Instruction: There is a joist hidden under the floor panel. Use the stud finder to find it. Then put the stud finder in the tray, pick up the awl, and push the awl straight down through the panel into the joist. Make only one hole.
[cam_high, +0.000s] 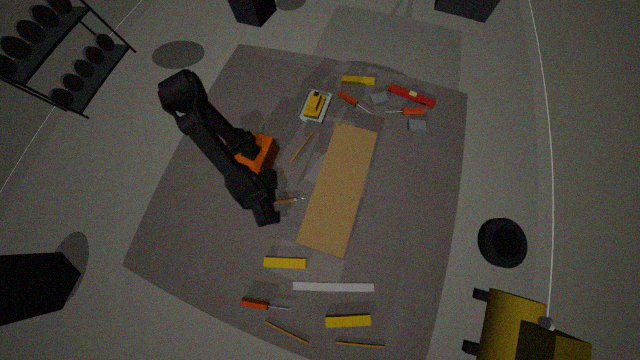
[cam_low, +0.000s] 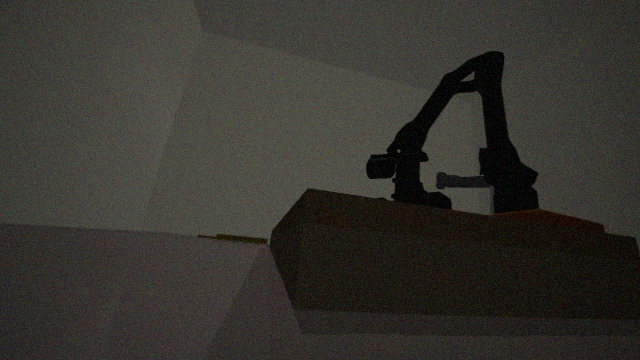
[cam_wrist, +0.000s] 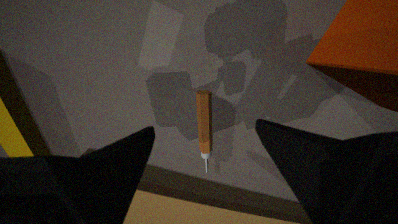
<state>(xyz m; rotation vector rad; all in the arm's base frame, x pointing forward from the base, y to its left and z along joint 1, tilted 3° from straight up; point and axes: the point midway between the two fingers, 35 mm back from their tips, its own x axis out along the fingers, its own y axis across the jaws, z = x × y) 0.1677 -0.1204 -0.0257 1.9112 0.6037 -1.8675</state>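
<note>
My gripper tip is now 4 cm short of the awl, 3 cm to the right of it and 4 cm above it. Also, from my gripper tip: pale tray (7 cm behind, 46 cm to the left, 3 cm below); yellow stud finder (8 cm behind, 47 cm to the left); white strip (33 cm ahead, 19 cm to the right, 5 cm below).
</note>
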